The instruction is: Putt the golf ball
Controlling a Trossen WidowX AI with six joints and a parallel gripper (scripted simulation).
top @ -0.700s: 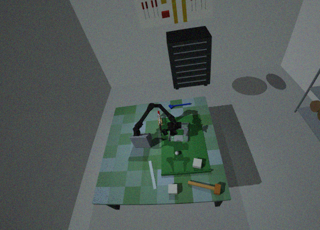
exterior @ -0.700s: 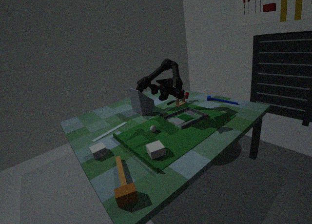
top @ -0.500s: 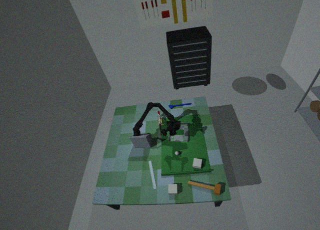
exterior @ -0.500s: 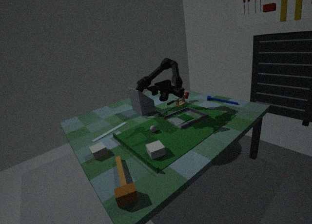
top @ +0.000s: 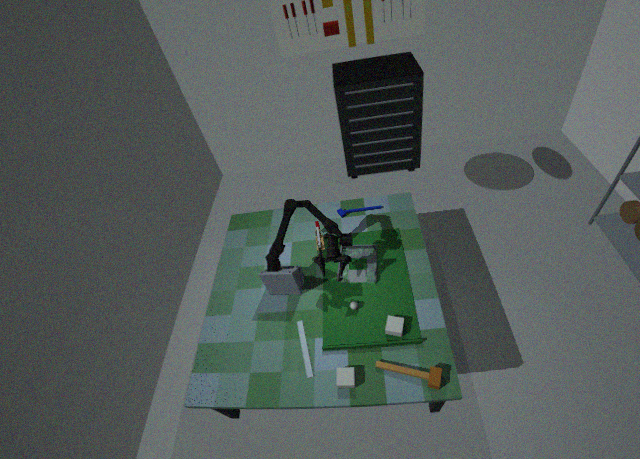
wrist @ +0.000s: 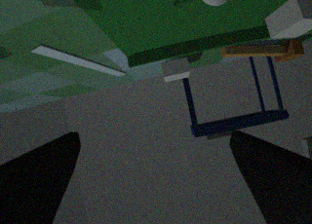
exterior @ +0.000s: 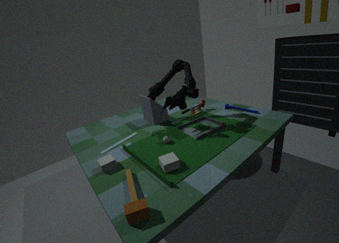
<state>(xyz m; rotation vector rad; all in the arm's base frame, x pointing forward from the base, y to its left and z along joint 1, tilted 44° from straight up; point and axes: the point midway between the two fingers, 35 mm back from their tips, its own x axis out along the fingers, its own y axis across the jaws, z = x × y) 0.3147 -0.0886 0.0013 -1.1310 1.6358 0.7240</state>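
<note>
The red putter is 8 cm behind my gripper tip, 35 cm to the left of it and 12 cm below it. The rest, counted from my gripper tip: white strip (19 cm behind, 29 cm to the right, 17 cm below); white golf ball (8 cm ahead, 10 cm to the right, 15 cm below); dark green mat (16 cm ahead, 4 cm to the left, 17 cm below).
</note>
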